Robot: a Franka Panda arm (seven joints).
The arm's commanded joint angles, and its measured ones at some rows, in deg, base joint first. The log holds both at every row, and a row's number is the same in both.
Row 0, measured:
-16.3 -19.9 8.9 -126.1 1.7 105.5 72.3
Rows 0 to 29, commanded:
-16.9 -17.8 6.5 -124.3 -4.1 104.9 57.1
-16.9 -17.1 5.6 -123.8 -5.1 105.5 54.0
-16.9 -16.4 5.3 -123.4 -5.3 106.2 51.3
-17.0 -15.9 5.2 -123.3 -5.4 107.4 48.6
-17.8 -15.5 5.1 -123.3 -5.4 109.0 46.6
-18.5 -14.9 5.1 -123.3 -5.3 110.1 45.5
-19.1 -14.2 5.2 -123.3 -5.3 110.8 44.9
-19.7 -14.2 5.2 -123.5 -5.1 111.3 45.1
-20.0 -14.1 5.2 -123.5 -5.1 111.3 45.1
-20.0 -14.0 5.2 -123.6 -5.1 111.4 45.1
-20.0 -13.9 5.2 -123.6 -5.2 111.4 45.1
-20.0 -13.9 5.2 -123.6 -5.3 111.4 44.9
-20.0 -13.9 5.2 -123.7 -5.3 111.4 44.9
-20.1 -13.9 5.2 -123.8 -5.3 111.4 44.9
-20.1 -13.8 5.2 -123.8 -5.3 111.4 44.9
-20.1 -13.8 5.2 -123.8 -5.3 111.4 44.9
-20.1 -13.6 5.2 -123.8 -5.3 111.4 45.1
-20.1 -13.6 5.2 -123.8 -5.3 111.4 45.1
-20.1 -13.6 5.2 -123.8 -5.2 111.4 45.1
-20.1 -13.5 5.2 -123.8 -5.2 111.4 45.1
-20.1 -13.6 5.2 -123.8 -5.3 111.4 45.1
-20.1 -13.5 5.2 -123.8 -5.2 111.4 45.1
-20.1 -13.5 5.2 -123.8 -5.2 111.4 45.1
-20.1 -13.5 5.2 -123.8 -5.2 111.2 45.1
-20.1 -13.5 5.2 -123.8 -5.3 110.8 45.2
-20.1 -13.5 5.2 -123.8 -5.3 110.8 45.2
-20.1 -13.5 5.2 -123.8 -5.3 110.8 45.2
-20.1 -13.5 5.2 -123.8 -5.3 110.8 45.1
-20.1 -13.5 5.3 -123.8 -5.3 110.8 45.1
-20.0 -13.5 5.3 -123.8 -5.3 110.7 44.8
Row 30, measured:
-19.6 -13.6 4.7 -124.4 -4.3 111.1 45.8
